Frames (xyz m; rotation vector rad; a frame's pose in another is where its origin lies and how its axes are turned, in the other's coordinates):
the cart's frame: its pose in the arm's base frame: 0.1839 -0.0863 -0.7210 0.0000 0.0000 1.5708
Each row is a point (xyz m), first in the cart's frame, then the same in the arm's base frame.
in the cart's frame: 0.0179 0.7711 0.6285
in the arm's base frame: -0.5872 -0.0684 -0.0925
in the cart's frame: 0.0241 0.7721 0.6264
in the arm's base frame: -0.5882 -0.0622 -0.0946
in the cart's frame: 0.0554 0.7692 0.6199
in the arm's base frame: -0.5853 -0.0309 -0.1011
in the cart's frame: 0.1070 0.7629 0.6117
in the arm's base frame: -0.5790 0.0207 -0.1093
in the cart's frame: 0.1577 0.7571 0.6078
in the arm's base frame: -0.5732 0.0714 -0.1132
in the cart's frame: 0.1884 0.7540 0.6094
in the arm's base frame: -0.5701 0.1021 -0.1116
